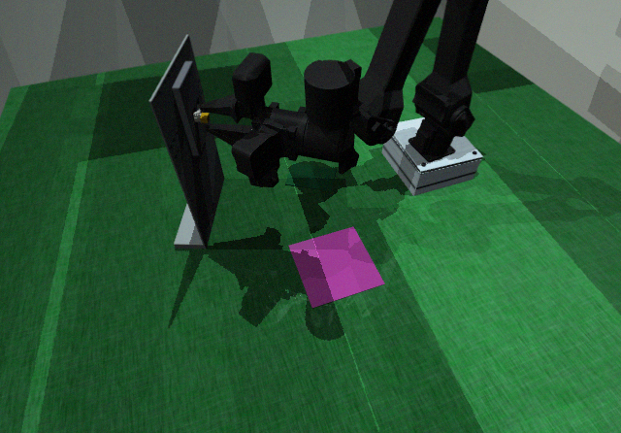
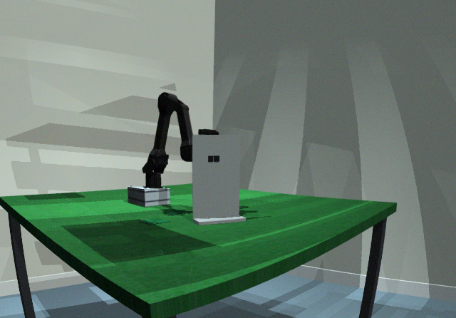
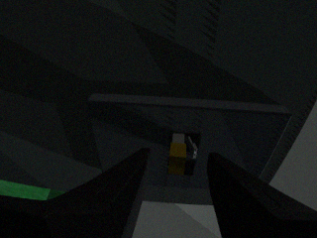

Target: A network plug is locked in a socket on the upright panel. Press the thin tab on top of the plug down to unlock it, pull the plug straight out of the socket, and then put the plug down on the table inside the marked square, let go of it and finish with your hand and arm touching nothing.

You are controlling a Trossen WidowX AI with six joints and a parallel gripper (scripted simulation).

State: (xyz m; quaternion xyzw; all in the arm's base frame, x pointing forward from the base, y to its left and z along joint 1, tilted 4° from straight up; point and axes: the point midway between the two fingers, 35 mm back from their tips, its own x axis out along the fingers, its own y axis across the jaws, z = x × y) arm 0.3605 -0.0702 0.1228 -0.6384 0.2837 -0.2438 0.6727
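My gripper tip is now 120 mm past the marked square, 190 mm to the right of it and 200 mm above it. The rest, counted from my gripper tip: upright panel (20 mm ahead, 20 mm to the right, 80 mm below).
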